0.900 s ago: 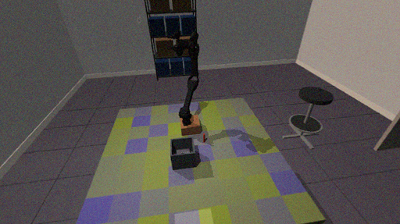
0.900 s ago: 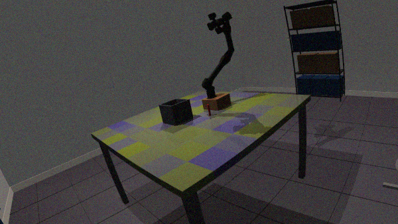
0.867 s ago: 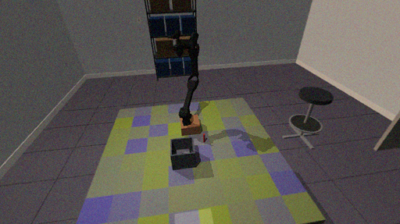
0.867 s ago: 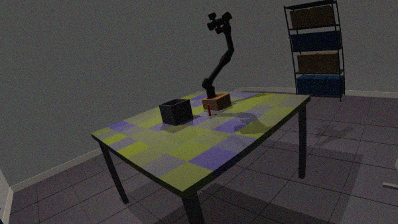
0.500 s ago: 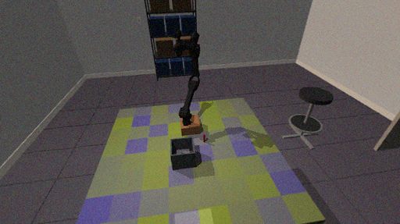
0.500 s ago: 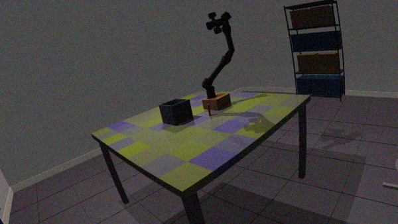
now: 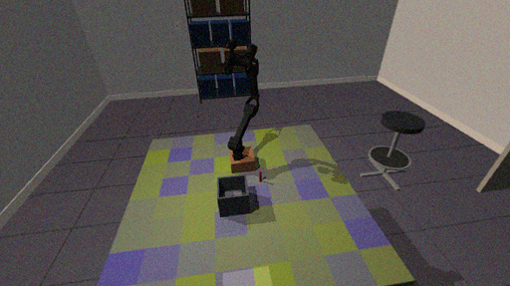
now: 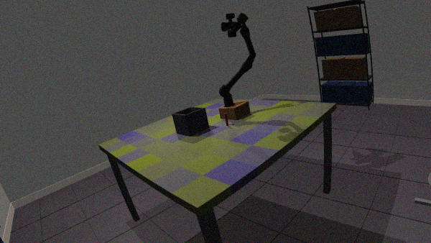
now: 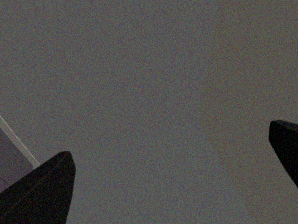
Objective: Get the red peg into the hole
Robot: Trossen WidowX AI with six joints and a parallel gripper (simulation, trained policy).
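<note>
My gripper tip is now 640 mm above the red peg, 390 mm short of it and 130 mm to the right of it. From my gripper tip the other things lie so: pale plate: 640 mm below, 520 mm ahead, 60 mm to the right.
</note>
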